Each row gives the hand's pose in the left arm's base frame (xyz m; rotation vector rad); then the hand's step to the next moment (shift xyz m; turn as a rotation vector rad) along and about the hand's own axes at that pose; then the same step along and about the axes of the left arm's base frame.
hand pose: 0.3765 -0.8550 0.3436 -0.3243 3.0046 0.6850
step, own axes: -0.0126 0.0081 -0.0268 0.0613 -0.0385 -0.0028
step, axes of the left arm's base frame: 0.0107 -0.0020 0.0287 -0.0517 -0.0470 -0.0192
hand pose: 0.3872 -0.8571 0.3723 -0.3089 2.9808 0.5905
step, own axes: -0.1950 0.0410 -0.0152 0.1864 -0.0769 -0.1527
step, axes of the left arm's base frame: 0.1808 0.0664 0.0533 -0.1725 -0.1620 0.0893
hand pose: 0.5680 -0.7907 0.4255 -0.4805 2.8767 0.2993
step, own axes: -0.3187 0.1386 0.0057 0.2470 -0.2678 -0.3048
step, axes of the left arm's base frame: 0.2487 0.2243 0.0929 -0.1898 -0.3922 0.1893
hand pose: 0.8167 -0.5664 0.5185 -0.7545 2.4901 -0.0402
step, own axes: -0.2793 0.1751 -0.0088 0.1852 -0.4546 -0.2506
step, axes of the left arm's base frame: 0.1027 0.2928 0.1116 -0.0245 -0.5108 0.2056
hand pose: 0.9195 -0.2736 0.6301 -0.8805 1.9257 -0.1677
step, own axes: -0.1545 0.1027 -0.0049 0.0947 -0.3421 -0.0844
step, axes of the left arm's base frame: -0.0153 0.1726 0.0666 0.0789 -0.3304 0.1332
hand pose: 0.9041 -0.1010 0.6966 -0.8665 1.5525 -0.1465
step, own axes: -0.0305 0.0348 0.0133 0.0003 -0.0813 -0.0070
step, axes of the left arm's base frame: -0.0053 0.0478 0.0022 0.0288 -0.0603 0.0468
